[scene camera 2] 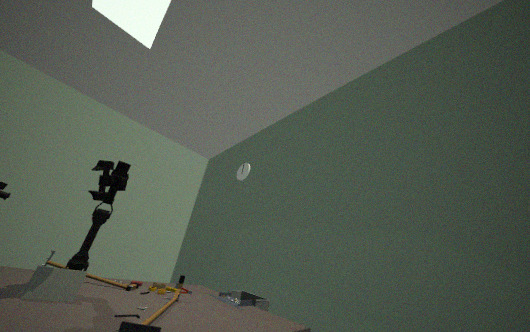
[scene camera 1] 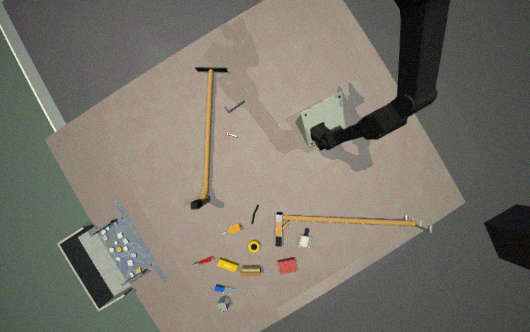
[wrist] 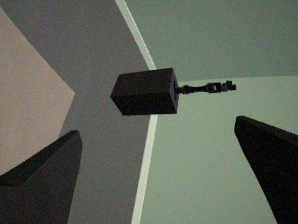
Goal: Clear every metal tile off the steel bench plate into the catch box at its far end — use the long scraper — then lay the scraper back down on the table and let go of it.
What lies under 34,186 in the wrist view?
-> The gripper.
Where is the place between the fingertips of the gripper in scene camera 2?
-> At 90,180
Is the gripper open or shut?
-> Open.
